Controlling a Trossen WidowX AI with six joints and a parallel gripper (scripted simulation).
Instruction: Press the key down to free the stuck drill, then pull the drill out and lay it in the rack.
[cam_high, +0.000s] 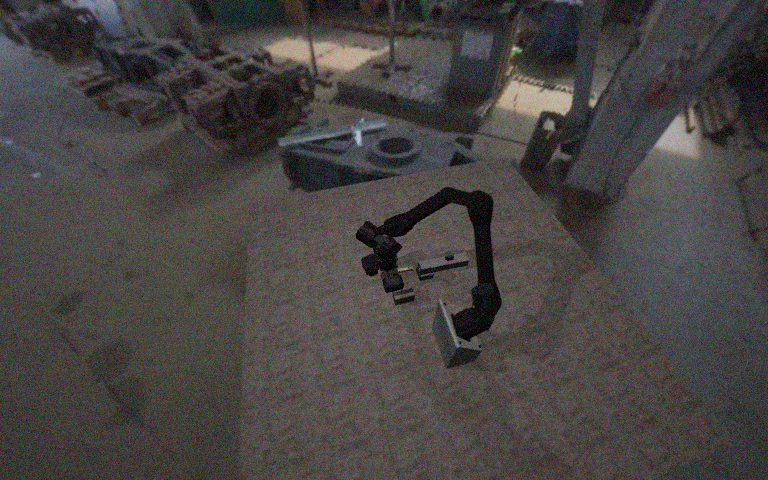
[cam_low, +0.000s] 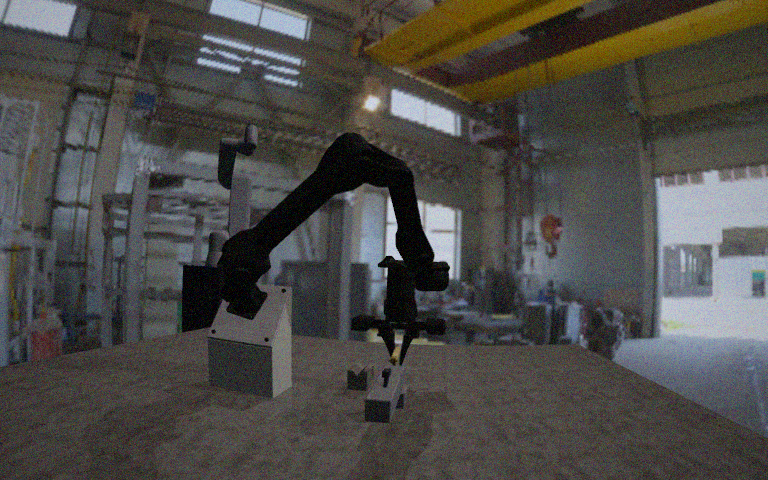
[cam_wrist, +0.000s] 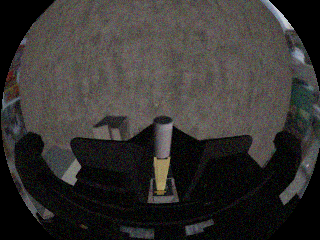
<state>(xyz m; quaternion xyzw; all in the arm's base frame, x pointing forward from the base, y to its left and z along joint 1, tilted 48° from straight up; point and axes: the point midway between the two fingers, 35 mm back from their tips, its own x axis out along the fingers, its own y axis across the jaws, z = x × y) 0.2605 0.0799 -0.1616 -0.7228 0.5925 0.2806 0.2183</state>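
My gripper tip is 10 mm short of the drill, 40 mm to the left of it and 30 mm below it. The rest, counted from my gripper tip: dark key: 40 mm ahead, 230 mm to the right, 10 mm above; grey holder block: 40 mm ahead, 200 mm to the right; grey rack: 60 mm behind, 50 mm to the right, 20 mm below.
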